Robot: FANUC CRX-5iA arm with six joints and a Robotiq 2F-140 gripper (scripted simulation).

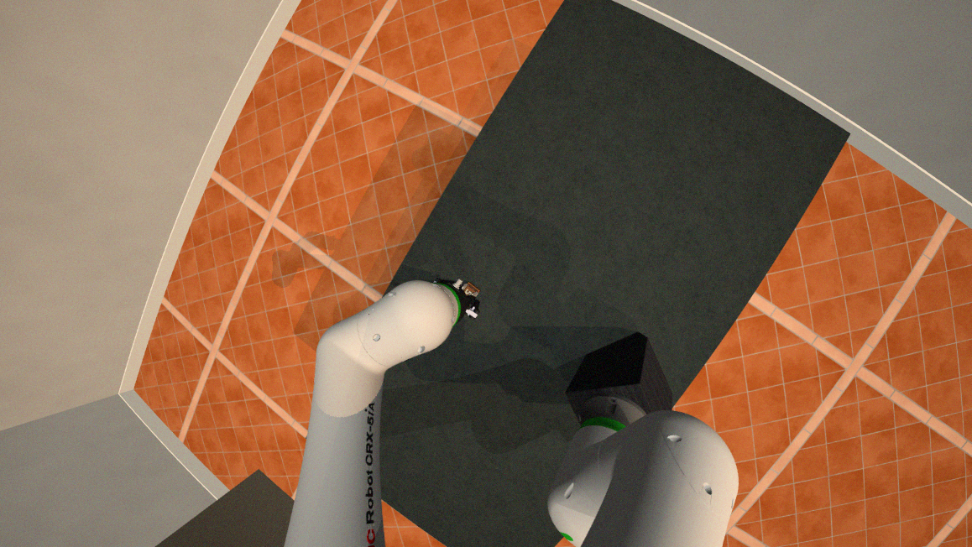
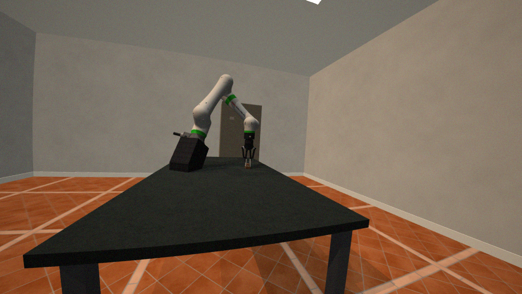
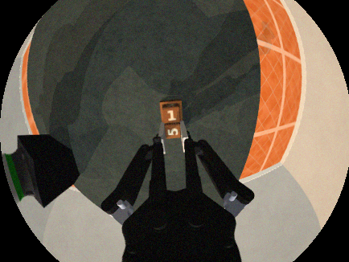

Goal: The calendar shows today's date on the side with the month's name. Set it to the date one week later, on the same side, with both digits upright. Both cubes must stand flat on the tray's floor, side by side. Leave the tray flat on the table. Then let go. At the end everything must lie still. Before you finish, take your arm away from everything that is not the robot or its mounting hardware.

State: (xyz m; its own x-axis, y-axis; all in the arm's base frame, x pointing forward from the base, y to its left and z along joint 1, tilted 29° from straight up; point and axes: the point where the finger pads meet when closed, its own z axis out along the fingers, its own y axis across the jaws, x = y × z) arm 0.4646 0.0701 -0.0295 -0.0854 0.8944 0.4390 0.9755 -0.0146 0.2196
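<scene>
Now: hand 30 mm above the brown cube. From my hand the other things lie so: brown tray 20 mm to the left, 40 mm below.
</scene>
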